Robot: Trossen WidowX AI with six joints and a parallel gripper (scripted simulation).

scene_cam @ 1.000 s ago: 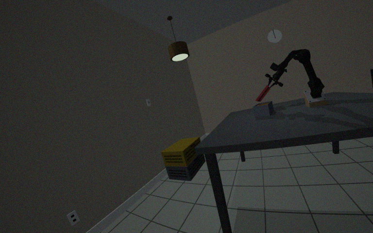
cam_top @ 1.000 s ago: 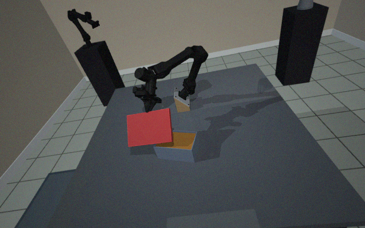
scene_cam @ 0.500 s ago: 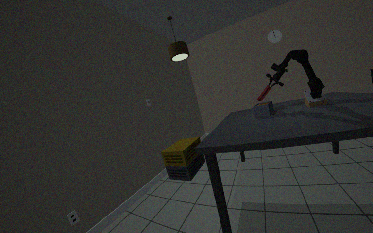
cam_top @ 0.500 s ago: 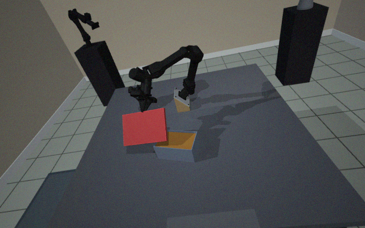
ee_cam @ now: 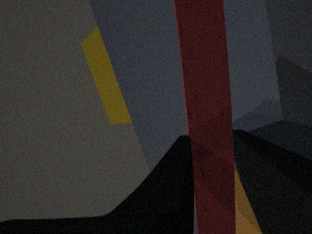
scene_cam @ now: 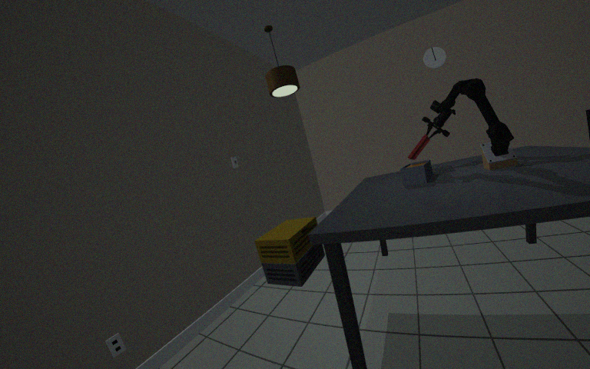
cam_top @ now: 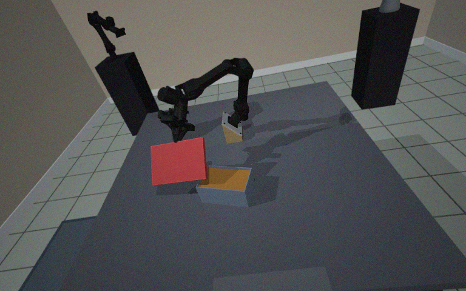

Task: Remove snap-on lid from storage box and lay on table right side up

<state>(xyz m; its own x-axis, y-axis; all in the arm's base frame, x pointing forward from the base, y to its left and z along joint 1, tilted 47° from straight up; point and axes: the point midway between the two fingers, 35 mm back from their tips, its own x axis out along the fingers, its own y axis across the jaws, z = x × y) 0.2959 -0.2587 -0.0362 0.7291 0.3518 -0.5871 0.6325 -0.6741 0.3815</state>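
My gripper tip is now 6 cm short of the red lid and 5 cm above it. Also, from my gripper tip: storage box (18 cm to the left, 18 cm below, 11 cm ahead).
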